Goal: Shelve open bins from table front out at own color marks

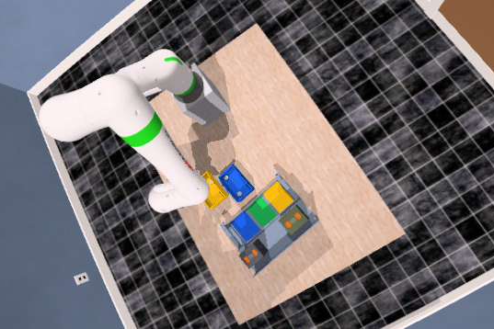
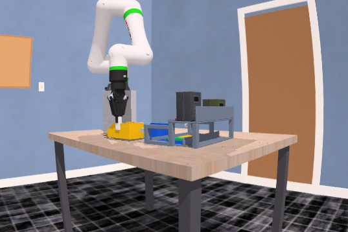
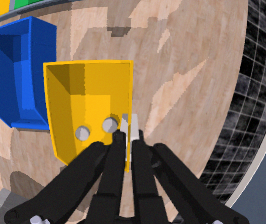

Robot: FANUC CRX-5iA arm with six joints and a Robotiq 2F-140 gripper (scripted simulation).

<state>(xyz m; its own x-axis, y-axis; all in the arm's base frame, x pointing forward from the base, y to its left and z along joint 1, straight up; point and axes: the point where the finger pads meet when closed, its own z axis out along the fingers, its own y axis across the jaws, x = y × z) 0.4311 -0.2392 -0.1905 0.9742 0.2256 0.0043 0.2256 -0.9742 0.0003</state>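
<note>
My gripper is now 5 cm to the right of the yellow bin, 4 cm above it and 1 cm past it. Also, from my hand: dark box: 35 cm ahead, 14 cm to the left, 8 cm above; blue bin: 18 cm to the left, 5 cm below, 2 cm ahead.
</note>
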